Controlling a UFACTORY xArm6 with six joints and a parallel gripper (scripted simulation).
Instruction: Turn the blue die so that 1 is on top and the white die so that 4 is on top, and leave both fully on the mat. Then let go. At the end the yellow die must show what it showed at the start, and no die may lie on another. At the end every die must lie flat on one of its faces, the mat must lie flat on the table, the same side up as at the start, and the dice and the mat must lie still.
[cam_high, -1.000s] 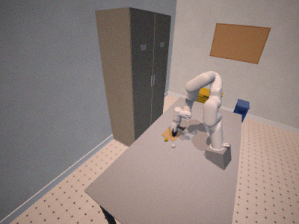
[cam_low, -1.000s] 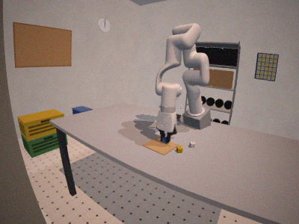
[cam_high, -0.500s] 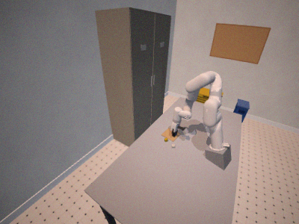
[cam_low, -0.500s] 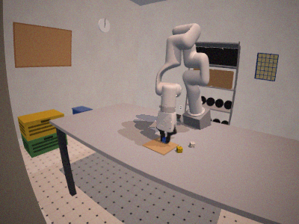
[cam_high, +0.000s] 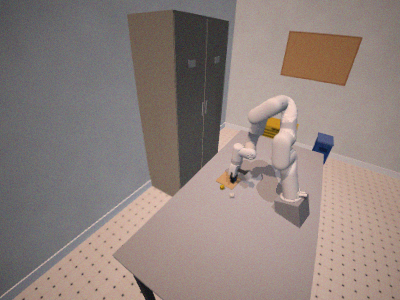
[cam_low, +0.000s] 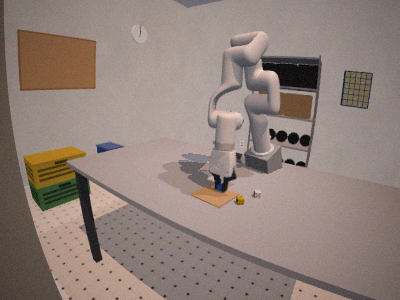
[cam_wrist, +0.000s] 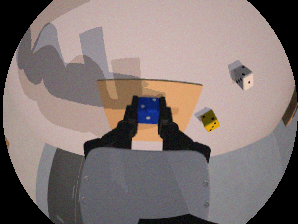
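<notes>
My gripper is now 1 cm above the blue die. Round my hand: yellow die (10 cm to the left, 4 cm ahead, 2 cm below); then tan mat (4 cm ahead, 3 cm below); then white die (14 cm to the left, 6 cm behind, 2 cm below).
</notes>
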